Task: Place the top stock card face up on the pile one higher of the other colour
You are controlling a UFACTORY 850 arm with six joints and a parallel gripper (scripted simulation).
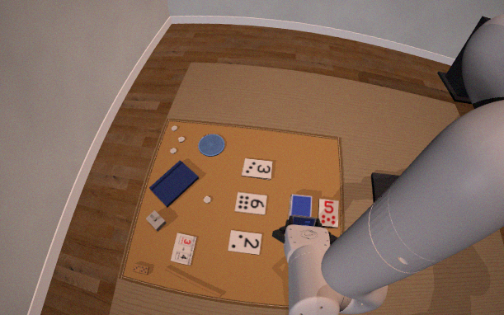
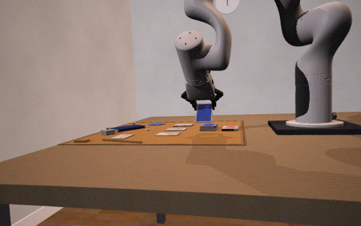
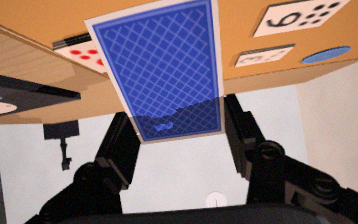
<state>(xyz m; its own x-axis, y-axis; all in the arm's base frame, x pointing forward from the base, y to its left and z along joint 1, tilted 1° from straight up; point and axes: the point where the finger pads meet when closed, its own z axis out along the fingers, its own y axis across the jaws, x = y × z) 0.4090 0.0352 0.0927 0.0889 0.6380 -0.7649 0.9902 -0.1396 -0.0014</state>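
Right now the red 5 card is 3 cm below my hand and 1 cm to the left of it. Round my hand: card cloth (16 cm ahead, 12 cm below, 10 cm to the right); grey block (41 cm ahead, 9 cm below, 3 cm to the right); blue book (37 cm ahead, 17 cm to the right, 10 cm below).
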